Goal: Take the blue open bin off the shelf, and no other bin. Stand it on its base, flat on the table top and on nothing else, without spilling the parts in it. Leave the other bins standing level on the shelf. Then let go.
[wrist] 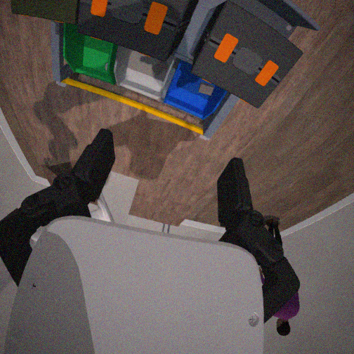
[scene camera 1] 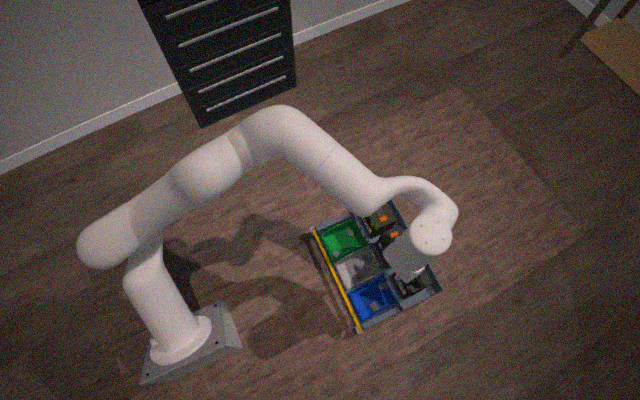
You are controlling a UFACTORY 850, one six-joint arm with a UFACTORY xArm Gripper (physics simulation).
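Observation:
The blue open bin [scene camera 1: 361, 303] [wrist: 181, 96] sits in the shelf at one end of its front row, with small parts inside. Beside it is a light grey bin [scene camera 1: 367, 263] [wrist: 142, 75], then a green bin [scene camera 1: 342, 241] [wrist: 90, 56]. All three appear level. The grey shelf has a yellow front bar [scene camera 1: 336, 280] [wrist: 135, 104]. My gripper [wrist: 169, 156] is open and empty, with its fingers wide apart and no bin between them. In the scene view the arm's wrist is above the shelf's rear part and hides the fingers.
Dark boxes with orange marks [wrist: 135, 31] [wrist: 247, 62] and an olive box [scene camera 1: 378, 222] [wrist: 45, 10] stand behind the bins, partly hidden by the arm in the scene view. The robot base [scene camera 1: 220, 327] is at lower left. A black drawer cabinet [scene camera 1: 240, 50] stands at the back.

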